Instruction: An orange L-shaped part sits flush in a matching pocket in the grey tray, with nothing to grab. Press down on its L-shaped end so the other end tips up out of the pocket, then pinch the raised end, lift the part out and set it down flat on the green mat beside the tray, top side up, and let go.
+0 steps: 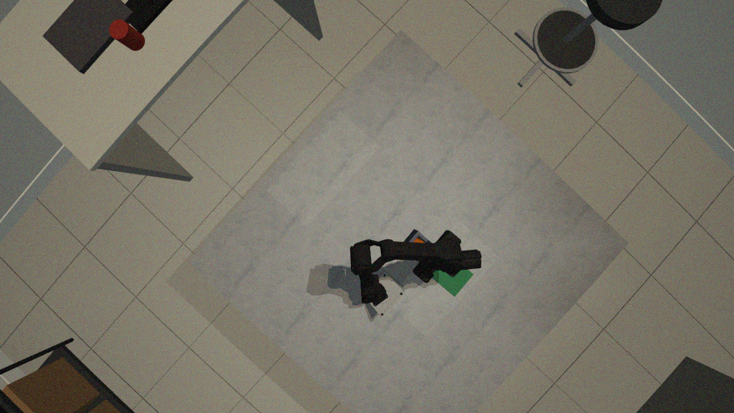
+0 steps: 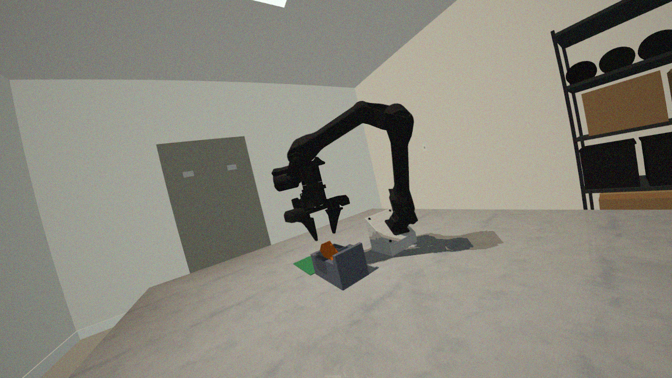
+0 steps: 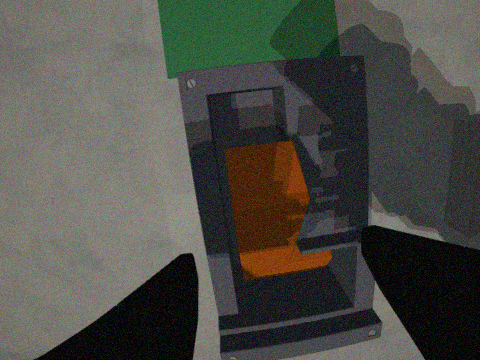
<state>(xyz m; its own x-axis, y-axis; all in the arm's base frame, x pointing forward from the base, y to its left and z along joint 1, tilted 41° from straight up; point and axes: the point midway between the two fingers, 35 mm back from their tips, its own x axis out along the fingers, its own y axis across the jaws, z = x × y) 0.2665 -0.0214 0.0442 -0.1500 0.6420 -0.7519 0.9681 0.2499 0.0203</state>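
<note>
The orange L-shaped part lies 80 mm below my gripper tip, 30 mm to the left of it and 20 mm behind it. From my gripper tip the other things lie so: green mat: 150 mm to the right, 130 mm below, 20 mm ahead.
</note>
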